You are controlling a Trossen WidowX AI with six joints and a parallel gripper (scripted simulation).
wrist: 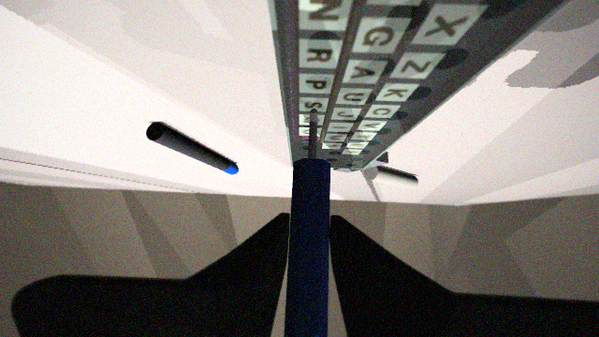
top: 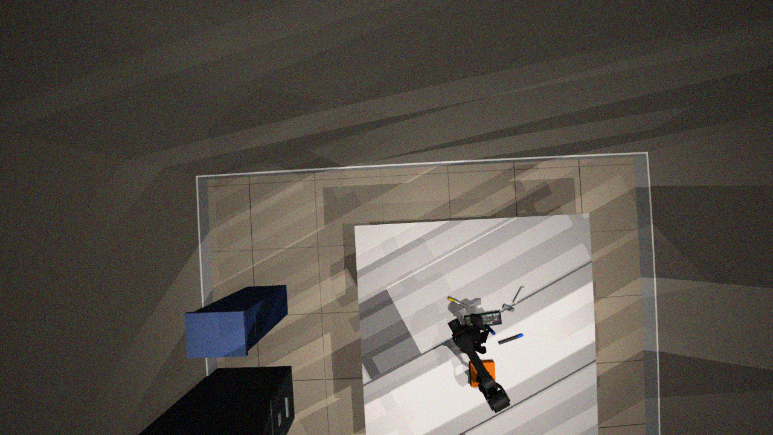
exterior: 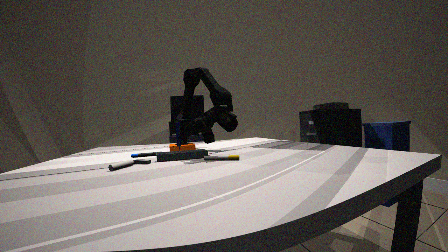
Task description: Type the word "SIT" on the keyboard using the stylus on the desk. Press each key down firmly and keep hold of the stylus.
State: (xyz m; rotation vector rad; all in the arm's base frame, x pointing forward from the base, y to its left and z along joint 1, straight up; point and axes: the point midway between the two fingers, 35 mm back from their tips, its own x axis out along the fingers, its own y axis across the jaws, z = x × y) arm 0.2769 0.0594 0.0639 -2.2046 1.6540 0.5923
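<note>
Right now the grey block is 100 mm ahead of my gripper tip, 120 mm to the right of it and 70 mm below it. Also, from my gripper tip: yellow-tipped marker (90 mm ahead, 170 mm to the left, 70 mm below); then white stylus tip (50 mm below); then blue stylus (20 mm below).
</note>
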